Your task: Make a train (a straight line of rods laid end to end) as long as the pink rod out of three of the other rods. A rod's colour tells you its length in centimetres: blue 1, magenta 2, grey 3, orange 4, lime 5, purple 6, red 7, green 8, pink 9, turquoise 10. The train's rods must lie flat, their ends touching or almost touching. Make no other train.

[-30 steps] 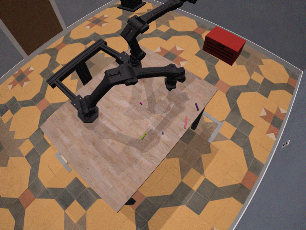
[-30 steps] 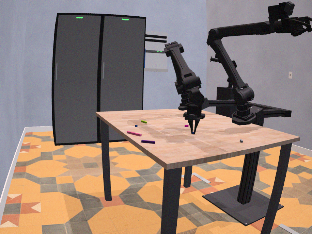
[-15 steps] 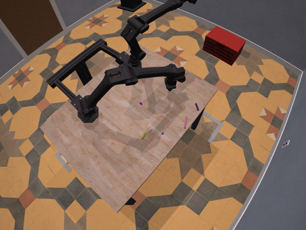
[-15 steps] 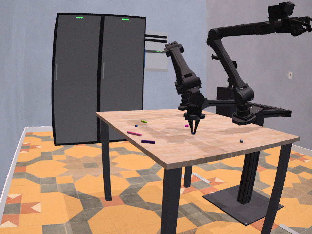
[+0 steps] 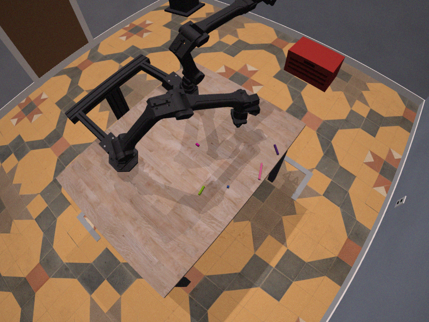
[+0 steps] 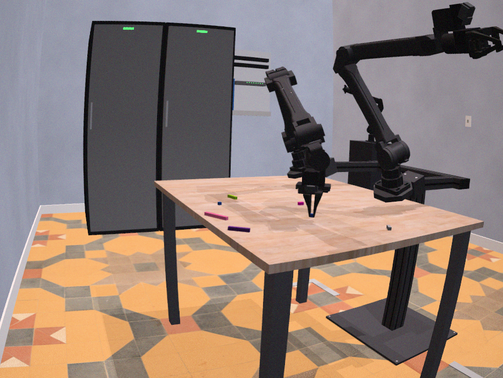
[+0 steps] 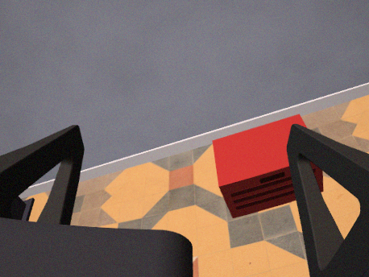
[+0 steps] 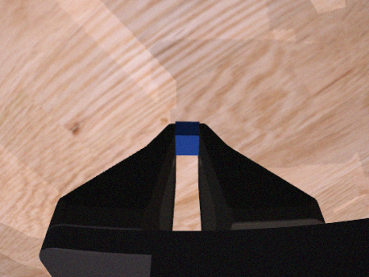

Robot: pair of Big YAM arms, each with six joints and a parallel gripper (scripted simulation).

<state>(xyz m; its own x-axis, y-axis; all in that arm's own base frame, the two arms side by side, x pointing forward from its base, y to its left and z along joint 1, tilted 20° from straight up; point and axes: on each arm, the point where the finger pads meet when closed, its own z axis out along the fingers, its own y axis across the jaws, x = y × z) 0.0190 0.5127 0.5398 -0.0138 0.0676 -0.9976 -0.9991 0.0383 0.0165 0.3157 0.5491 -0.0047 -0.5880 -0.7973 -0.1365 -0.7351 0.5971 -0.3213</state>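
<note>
Now: the grey rod 190 mm to the left of my right hand, 150 mm behind it and 20 mm below it. The rest, counted from my right hand: lime rod (410 mm to the right, 50 mm ahead, 20 mm below).
</note>
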